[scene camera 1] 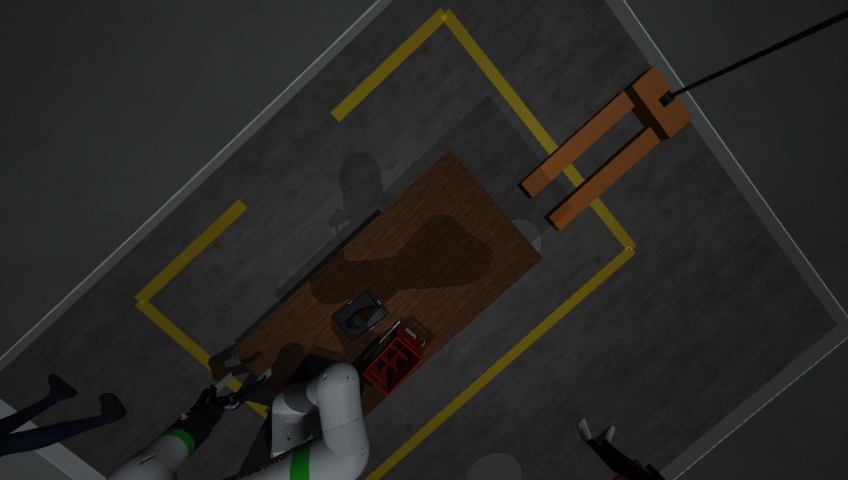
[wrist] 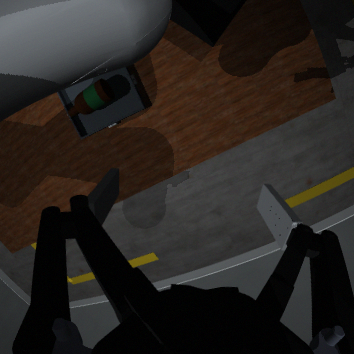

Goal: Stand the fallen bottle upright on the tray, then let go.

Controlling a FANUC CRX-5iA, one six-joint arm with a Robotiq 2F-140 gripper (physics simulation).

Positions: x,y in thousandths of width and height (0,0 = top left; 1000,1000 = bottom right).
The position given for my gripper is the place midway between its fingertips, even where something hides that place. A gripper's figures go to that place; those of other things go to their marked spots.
My gripper (wrist: 538,532): 0.20 m from the lens. A bottle (wrist: 275,267) is 0.66 m from the lens.
